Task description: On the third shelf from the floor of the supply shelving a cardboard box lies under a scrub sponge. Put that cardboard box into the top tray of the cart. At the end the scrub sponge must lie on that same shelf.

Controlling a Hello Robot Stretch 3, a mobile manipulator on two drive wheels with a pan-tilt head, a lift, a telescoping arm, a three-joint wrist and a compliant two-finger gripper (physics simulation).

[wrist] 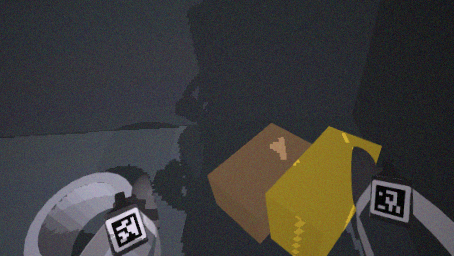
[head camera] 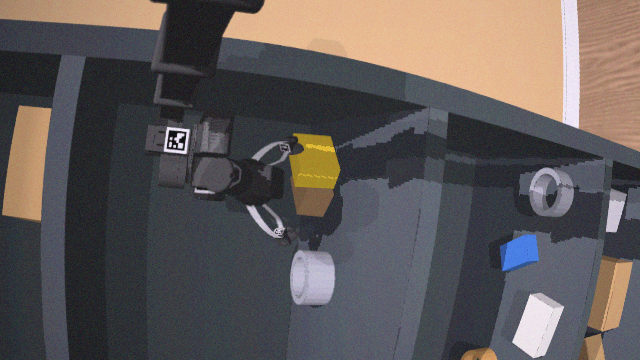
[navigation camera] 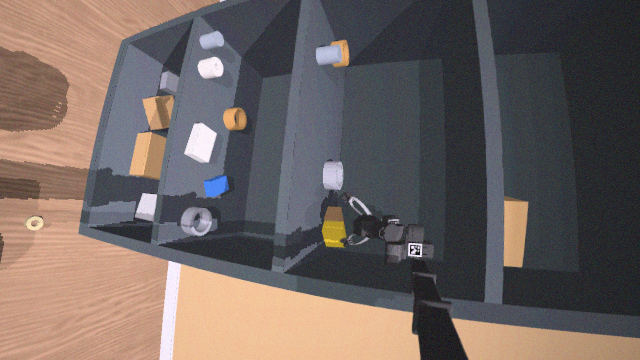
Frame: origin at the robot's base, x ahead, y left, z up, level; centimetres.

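Where they show: gripper, fingertip midpoint: [wrist: 250, 181] [head camera: 292, 192] [navigation camera: 344, 218].
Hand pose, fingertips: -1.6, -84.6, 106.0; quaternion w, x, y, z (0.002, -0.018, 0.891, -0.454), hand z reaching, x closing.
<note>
Things, the pixels of their top centre, and the offset from my fingertips, as dx, dy, dz. Level surfaces: height alone.
- yellow scrub sponge at its top centre: [wrist: 330, 169] [head camera: 293, 158] [navigation camera: 344, 235] -5.9, -0.1, +0.4
- brown cardboard box at its top centre: [wrist: 265, 162] [head camera: 298, 184] [navigation camera: 341, 221] -1.5, -3.2, -1.9
- third shelf at its surface level: dz -6.9
- white ring at its top centre: [wrist: 80, 218] [head camera: 298, 277] [navigation camera: 339, 175] +15.0, +1.1, -2.1
- blue-grey cylinder at its top centre: [navigation camera: 339, 53] +51.9, +16.5, +0.1
- orange ring at its top centre: [navigation camera: 346, 53] +62.8, +0.2, -1.9
- blue block at its top centre: [head camera: 513, 253] [navigation camera: 220, 185] +9.2, +8.3, -48.6
- white box at its top centre: [head camera: 532, 326] [navigation camera: 205, 143] +24.2, +18.3, -48.6
The yellow scrub sponge [head camera: 316, 162] [navigation camera: 334, 234] [wrist: 305, 195] is against the brown cardboard box [head camera: 312, 204] [navigation camera: 334, 214] [wrist: 245, 187] on the third shelf [head camera: 370, 250] [navigation camera: 314, 135] [wrist: 60, 155]. It hides part of the box; whether it rests on top is unclear. Both look tilted in the wrist view. My gripper [head camera: 293, 190] [navigation camera: 345, 220] [wrist: 250, 181] is open, with its fingers apart at the near side of the two. One fingertip overlaps the sponge in view; contact is unclear. The other is beyond the box's far side, by a white ring. The cart does not show.
The white ring [head camera: 320, 277] [navigation camera: 333, 175] [wrist: 45, 212] stands close to one finger. A blue-grey cylinder [navigation camera: 327, 55] and an orange ring [navigation camera: 342, 53] are farther along this shelf. A blue block [head camera: 520, 252] [navigation camera: 216, 186] and a white box [head camera: 537, 325] [navigation camera: 201, 142] lie one shelf lower.
</note>
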